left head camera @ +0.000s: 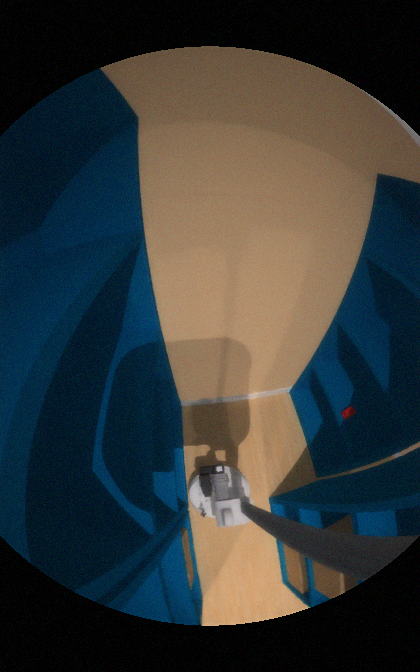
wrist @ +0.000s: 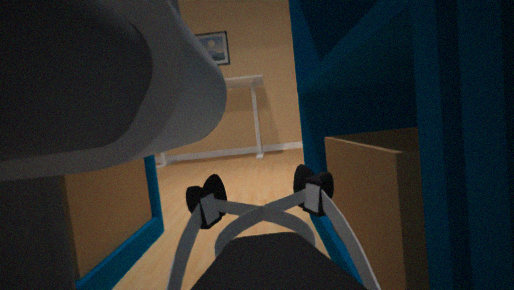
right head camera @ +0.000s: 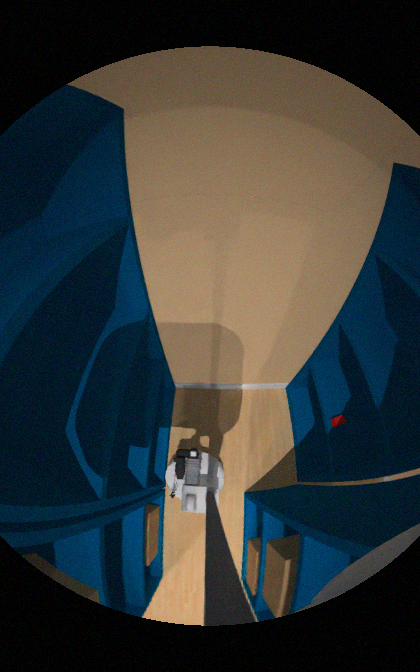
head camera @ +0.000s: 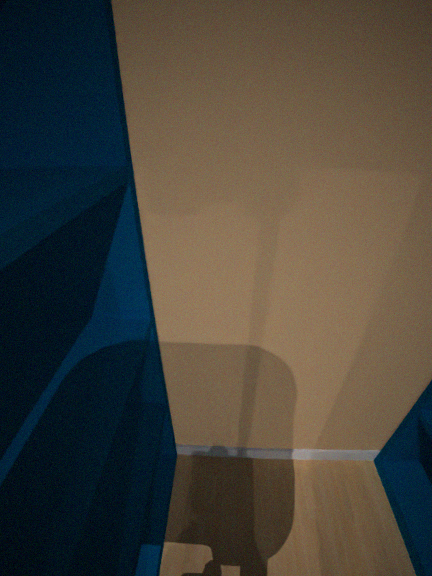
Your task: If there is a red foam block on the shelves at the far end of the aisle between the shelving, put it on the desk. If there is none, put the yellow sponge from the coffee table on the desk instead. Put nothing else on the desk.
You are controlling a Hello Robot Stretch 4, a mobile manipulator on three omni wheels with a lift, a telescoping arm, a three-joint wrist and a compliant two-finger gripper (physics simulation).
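Frame: origin at the robot's base, x ahead, y left, z up, level; centimetres.
Where they show: gripper, between the fingertips: (wrist: 259,186).
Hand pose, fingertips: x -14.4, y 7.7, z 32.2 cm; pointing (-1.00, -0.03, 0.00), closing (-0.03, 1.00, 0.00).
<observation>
After its pixels a point has its place.
A small red block (left head camera: 348,412) (right head camera: 338,420) lies on a lower shelf of the blue shelving on the right, near the far wall. The right shelving (left head camera: 306,407) (right head camera: 301,407) (head camera: 400,480) {y -88.8, x 66.4, z 4.9 cm} stands against that wall. My gripper (wrist: 259,186) {y 7.7, x -14.4, z 32.2 cm} is open and empty in the wrist view, with its two dark pads well apart, away from the red block. A white table with straight legs, perhaps the desk (wrist: 245,80) {y -6.3, x -331.4, z 89.8 cm}, stands beyond the aisle's open end in the wrist view. The yellow sponge and coffee table do not show.
Blue shelving (head camera: 145,400) {y 32.0, x 75.7, z 52.0 cm} (left head camera: 162,350) (right head camera: 142,300) runs close along the left. The tan wall (head camera: 280,280) {y -16.5, x 80.8, z 109.0 cm} closes the aisle ahead. Brown boxes (right head camera: 282,575) (wrist: 365,200) {y 25.7, x -41.4, z 21.7 cm} stand on low shelves. A framed picture (wrist: 220,49) {y -38.7, x -393.9, z 145.1 cm} hangs beyond the open end.
</observation>
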